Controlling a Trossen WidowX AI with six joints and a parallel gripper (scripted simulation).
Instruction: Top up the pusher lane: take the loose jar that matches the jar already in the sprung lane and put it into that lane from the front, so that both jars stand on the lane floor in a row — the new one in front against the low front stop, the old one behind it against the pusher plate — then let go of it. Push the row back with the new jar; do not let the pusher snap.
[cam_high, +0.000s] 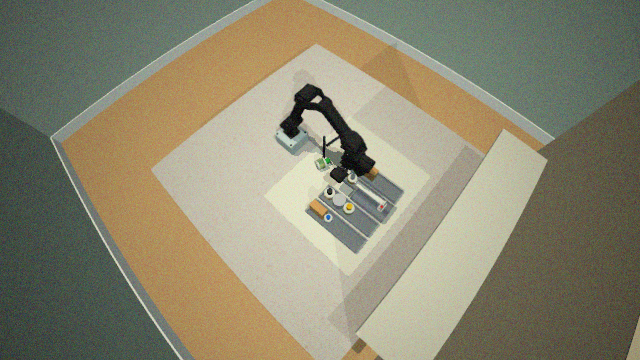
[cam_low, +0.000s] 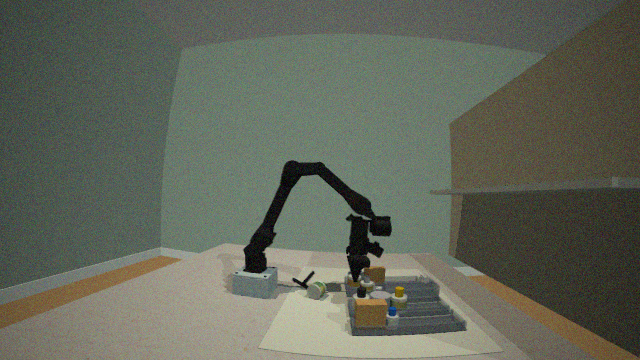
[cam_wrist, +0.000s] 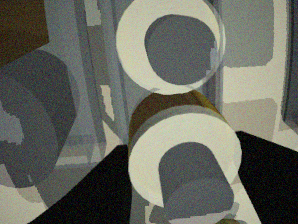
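Now: the green-banded jar 120 mm behind my gripper tip, 30 mm to the right of it and 30 mm below it. Also, from my gripper tip: shelf: 510 mm ahead, 20 mm to the left, 310 mm above; then grey lane rack: 160 mm ahead, 10 mm to the right, 30 mm below.
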